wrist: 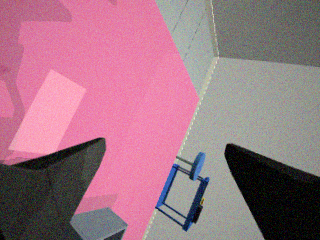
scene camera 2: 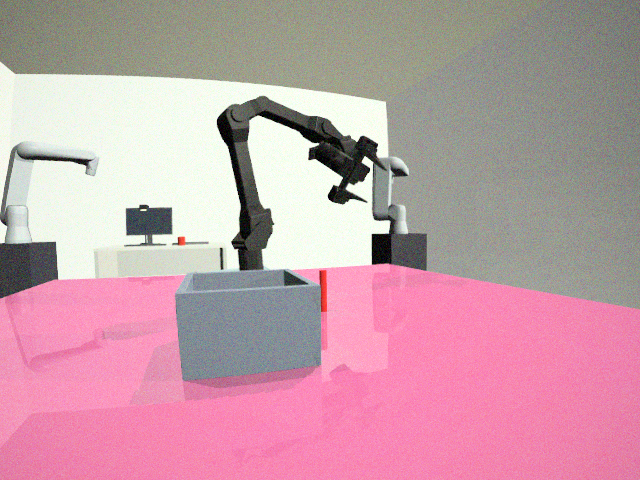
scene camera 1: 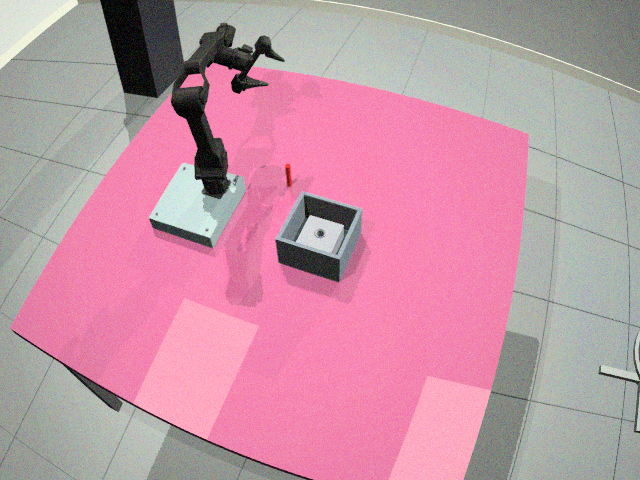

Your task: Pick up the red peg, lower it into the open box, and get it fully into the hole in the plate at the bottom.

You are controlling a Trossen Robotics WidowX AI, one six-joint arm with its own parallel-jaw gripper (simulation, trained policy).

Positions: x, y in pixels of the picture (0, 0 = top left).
Labels:
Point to a grey box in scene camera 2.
At 230, 323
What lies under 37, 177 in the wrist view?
My gripper.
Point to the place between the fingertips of my gripper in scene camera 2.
376, 186

